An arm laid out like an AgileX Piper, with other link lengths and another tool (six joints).
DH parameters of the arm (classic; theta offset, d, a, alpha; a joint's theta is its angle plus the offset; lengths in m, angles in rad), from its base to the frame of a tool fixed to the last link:
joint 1: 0 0.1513 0 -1.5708
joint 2: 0.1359 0 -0.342 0
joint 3: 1.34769 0 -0.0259 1.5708
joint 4: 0 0.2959 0 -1.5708
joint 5: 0 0 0 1.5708
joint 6: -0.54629 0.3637 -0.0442 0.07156
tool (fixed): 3.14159 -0.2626 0 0
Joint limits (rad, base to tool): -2.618..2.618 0..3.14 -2.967..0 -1.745..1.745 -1.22..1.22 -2.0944..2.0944
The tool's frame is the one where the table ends.
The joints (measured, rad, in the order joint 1, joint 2, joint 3, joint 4, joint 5, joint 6), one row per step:
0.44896 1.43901 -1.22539 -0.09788 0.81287 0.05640
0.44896 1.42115 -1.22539 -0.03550 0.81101 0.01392
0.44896 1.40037 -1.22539 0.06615 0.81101 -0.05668
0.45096 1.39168 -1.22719 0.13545 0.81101 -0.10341
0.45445 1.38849 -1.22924 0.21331 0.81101 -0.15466
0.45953 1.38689 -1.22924 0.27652 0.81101 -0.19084
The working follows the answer.
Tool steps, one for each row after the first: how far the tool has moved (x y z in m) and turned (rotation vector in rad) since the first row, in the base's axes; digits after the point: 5 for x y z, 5 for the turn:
-0.00716 0.00174 0.00801 0.04058 -0.00005 0.02678
-0.01719 0.00521 0.01816 0.10205 0.00571 0.07241
-0.02296 0.00869 0.02417 0.14398 0.01063 0.10481
-0.02795 0.01356 0.02898 0.19000 0.02012 0.14119
-0.03203 0.01803 0.03234 0.22987 0.03046 0.16833

Tool pose at each row, in the base's axes (x y z in m, rotation vector in rad; rounded; the steps above come from the unrounded poses):
0.33045 0.19471 0.41398 2.49651 1.30615 0.97189
0.32329 0.19645 0.42199 2.51497 1.33638 1.01422
0.31326 0.19992 0.43214 2.54403 1.39133 1.07389
0.30750 0.20340 0.43815 2.56298 1.43132 1.11444
0.30251 0.20827 0.44296 -2.50001 -1.42912 -1.11669
0.29842 0.21274 0.44632 -2.44825 -1.42036 -1.11411

